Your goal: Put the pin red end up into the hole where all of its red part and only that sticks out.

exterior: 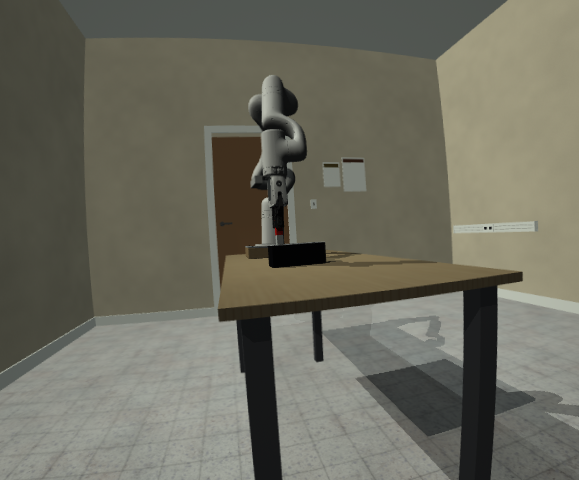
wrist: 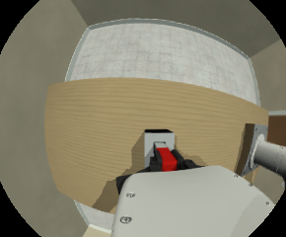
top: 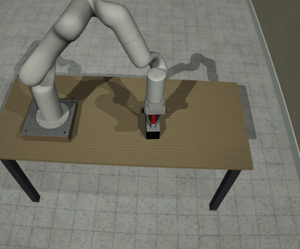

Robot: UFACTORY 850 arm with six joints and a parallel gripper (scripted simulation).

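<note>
The pin lies 10 mm below my hand. The rest, counted from my hand: black block 110 mm below, 60 mm to the left, 10 mm behind.
</note>
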